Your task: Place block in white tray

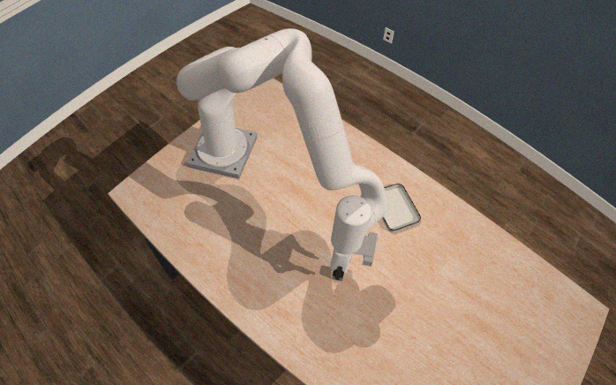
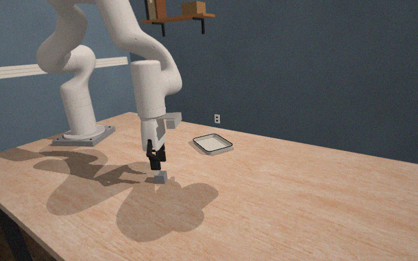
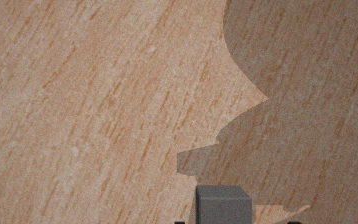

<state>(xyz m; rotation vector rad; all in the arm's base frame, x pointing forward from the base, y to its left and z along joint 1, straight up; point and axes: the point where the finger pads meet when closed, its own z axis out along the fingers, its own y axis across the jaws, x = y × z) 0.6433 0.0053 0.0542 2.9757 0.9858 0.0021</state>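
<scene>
My gripper is now 6 cm above the grey block. Round my hand: white tray 6 cm behind, 32 cm to the left, 7 cm below.
</scene>
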